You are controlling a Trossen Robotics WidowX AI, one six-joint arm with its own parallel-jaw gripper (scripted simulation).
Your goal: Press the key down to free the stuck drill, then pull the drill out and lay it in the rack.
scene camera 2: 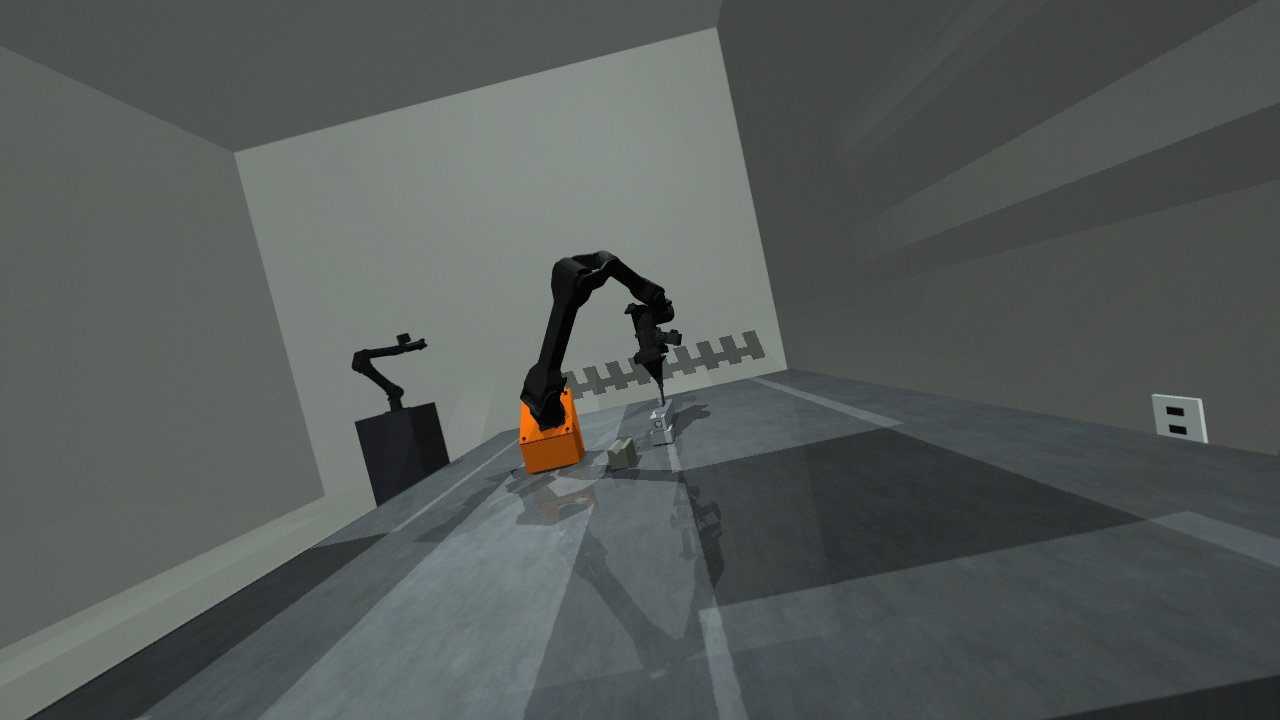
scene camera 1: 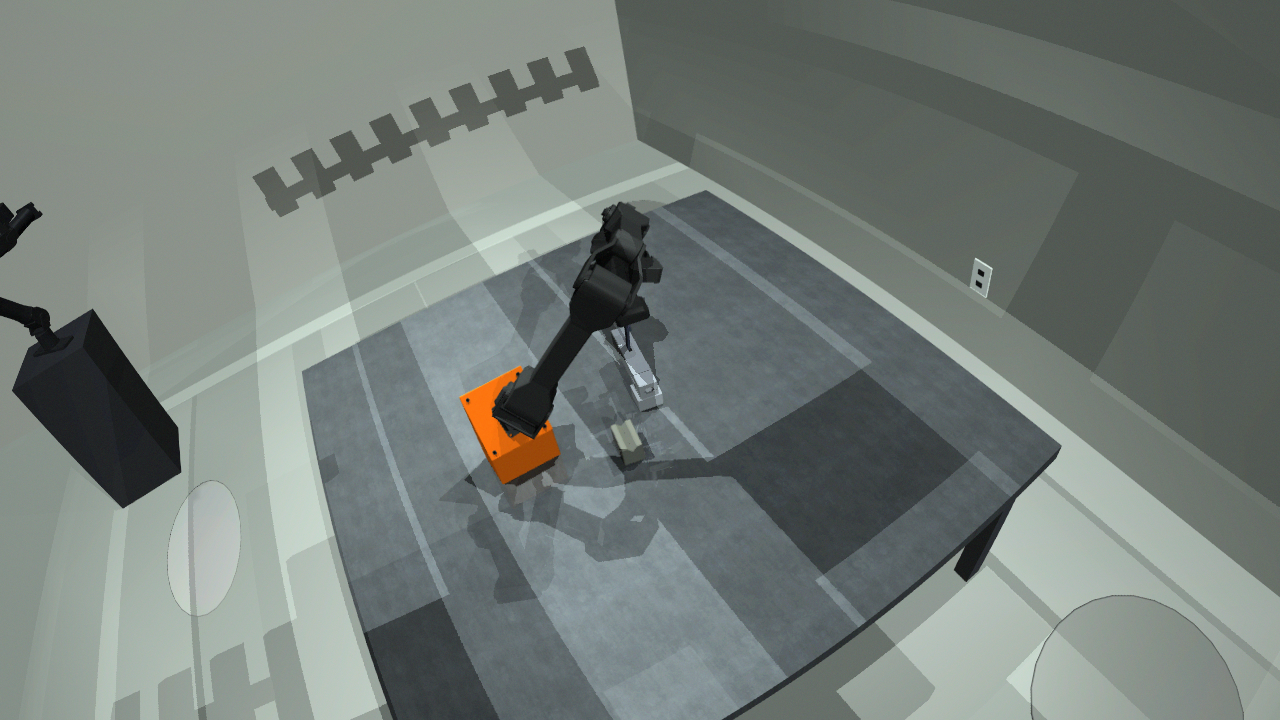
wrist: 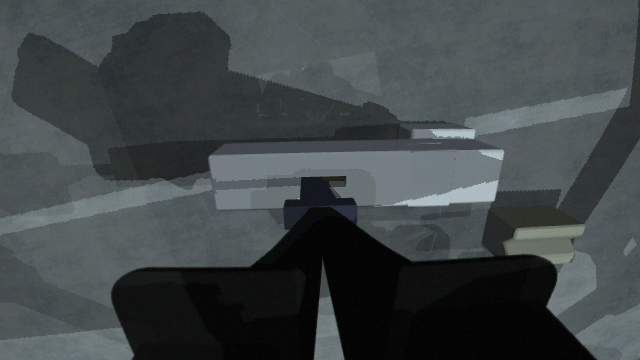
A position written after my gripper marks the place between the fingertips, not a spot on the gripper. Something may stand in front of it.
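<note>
You've got my gripper [scene camera 2: 660, 384] [scene camera 1: 626, 323] [wrist: 320, 217] here, and I can see a dark blue key [wrist: 314, 192] too. There's also a grooved rack [scene camera 1: 626, 439] [wrist: 544, 231], and a light-grey block [scene camera 1: 638, 369] [scene camera 2: 664, 434] [wrist: 429, 164] as well.
</note>
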